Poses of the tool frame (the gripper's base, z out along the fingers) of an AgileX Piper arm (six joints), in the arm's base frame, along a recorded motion.
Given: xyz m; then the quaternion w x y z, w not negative.
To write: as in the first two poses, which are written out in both.
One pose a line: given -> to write
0.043 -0.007 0.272 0.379 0.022 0.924 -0.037 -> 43 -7 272 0.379 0.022 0.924 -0.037
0.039 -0.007 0.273 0.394 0.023 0.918 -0.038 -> 39 -7 273 0.394 0.023 0.918 -0.038
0.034 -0.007 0.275 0.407 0.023 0.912 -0.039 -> 34 -7 275 0.407 0.023 0.912 -0.039
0.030 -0.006 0.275 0.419 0.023 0.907 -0.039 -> 30 -6 275 0.419 0.023 0.907 -0.039
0.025 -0.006 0.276 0.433 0.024 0.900 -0.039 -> 25 -6 276 0.433 0.024 0.900 -0.039
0.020 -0.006 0.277 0.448 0.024 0.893 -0.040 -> 20 -6 277 0.448 0.024 0.893 -0.040
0.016 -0.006 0.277 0.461 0.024 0.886 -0.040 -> 16 -6 277 0.461 0.024 0.886 -0.040
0.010 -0.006 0.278 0.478 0.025 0.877 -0.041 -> 10 -6 278 0.478 0.025 0.877 -0.041
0.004 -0.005 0.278 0.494 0.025 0.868 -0.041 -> 4 -5 278 0.494 0.025 0.868 -0.041
